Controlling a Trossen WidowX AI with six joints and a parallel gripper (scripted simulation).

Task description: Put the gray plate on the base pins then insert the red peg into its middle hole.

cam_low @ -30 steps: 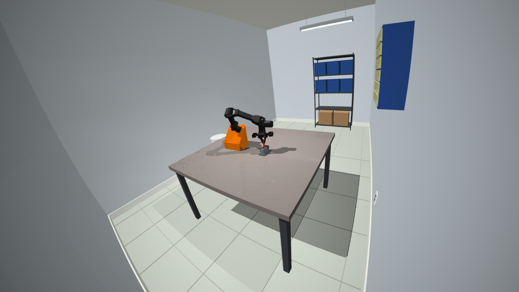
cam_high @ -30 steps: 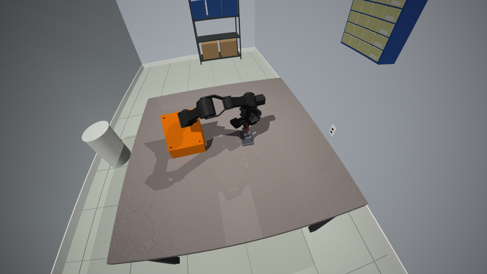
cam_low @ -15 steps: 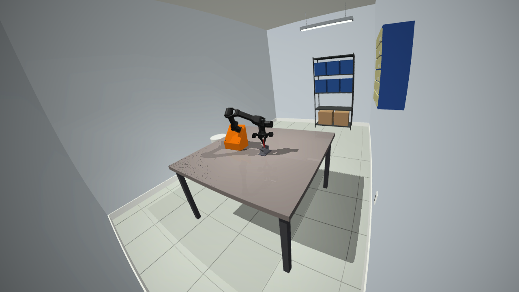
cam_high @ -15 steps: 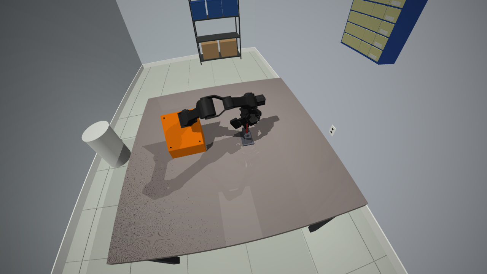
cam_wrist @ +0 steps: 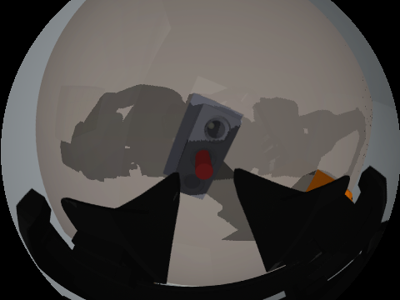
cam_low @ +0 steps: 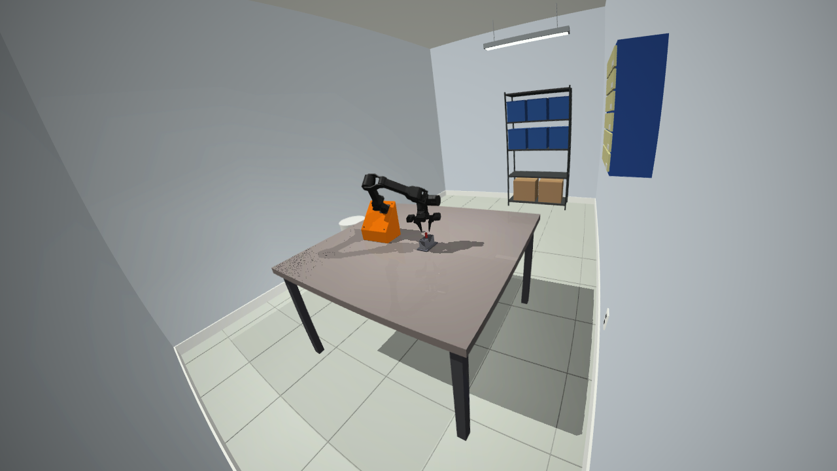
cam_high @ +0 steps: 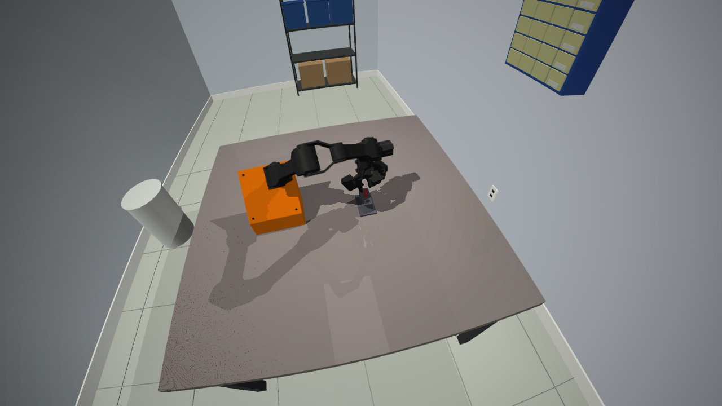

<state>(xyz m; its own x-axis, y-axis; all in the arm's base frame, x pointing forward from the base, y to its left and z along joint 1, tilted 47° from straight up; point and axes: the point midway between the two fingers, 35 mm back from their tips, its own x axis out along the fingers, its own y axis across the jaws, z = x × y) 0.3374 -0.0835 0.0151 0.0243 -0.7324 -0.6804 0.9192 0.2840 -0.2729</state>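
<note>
Right now my gripper tip is 50 mm above the red peg. The rest, counted from my gripper tip: gray plate 50 mm below.
</note>
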